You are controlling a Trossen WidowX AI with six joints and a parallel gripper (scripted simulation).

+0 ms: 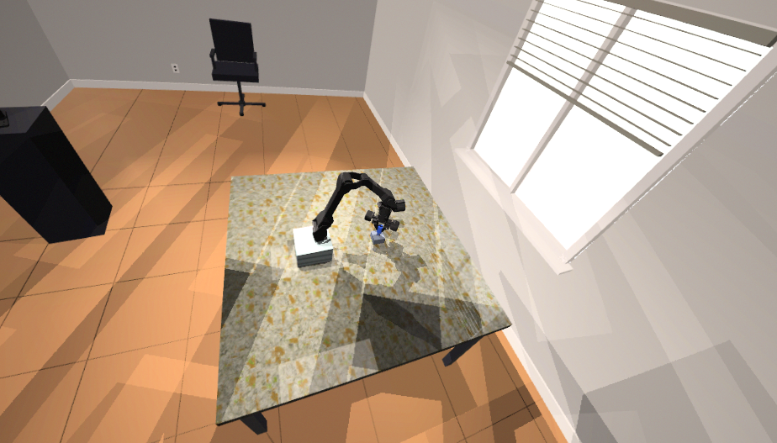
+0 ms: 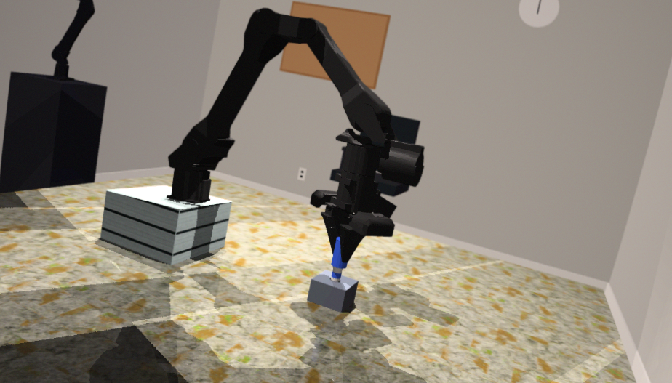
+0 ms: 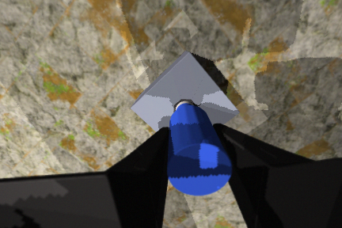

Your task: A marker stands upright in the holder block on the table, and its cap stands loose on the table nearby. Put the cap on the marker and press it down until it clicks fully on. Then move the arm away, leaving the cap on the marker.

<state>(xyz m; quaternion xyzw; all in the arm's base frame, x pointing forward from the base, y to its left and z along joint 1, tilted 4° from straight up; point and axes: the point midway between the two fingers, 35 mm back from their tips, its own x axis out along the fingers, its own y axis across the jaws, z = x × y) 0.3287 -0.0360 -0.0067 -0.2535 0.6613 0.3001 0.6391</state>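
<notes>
My gripper tip is now 1 cm below the blue cap. Round my gripper tip: grey holder block: 6 cm below.
</notes>
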